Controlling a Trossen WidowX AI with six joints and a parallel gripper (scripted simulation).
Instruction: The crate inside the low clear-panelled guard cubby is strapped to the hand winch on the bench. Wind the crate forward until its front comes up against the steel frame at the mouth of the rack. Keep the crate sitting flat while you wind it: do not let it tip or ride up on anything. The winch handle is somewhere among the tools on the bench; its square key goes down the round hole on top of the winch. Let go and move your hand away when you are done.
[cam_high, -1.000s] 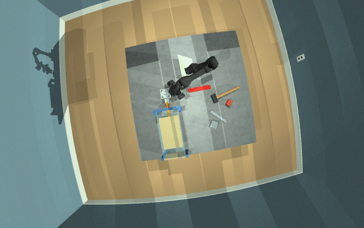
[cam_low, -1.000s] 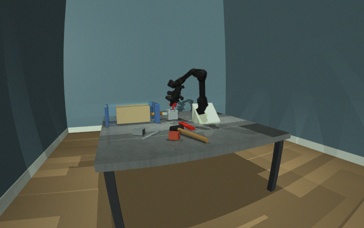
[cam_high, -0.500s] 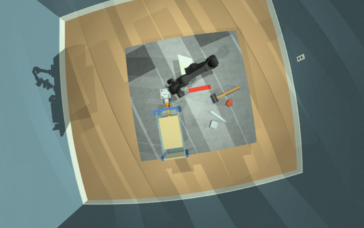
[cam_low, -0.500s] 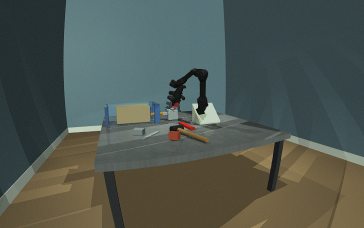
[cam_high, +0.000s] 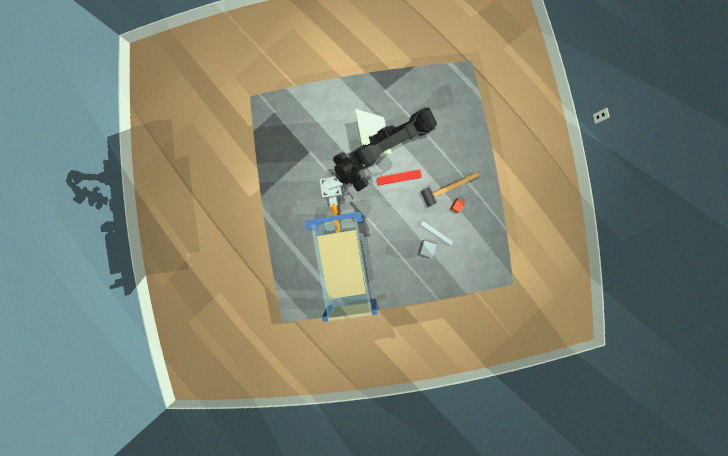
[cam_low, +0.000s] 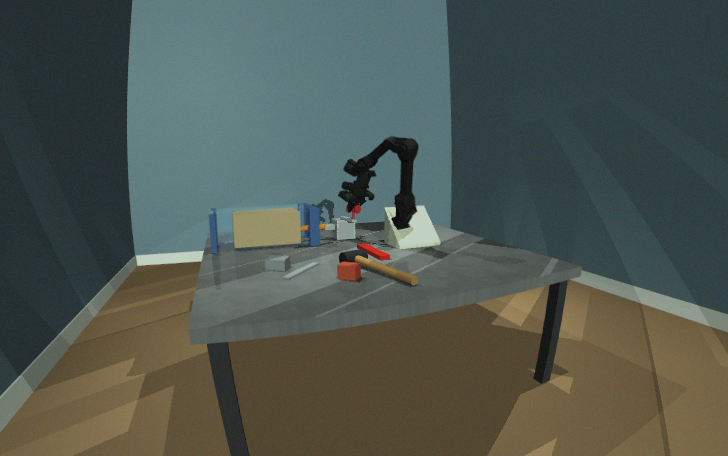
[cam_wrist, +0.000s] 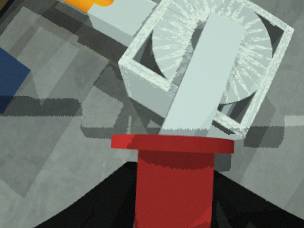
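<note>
Now: the winch handle 20 mm to the right of my gripper tip and 30 mm below it. From my gripper tip the other things lie so: grey winch 20 mm behind, 90 mm to the right, 100 mm below; then red flat bar 40 mm ahead, 270 mm to the left, 130 mm below; then red spool-shaped handle grip 10 mm behind, 10 mm to the left.
</note>
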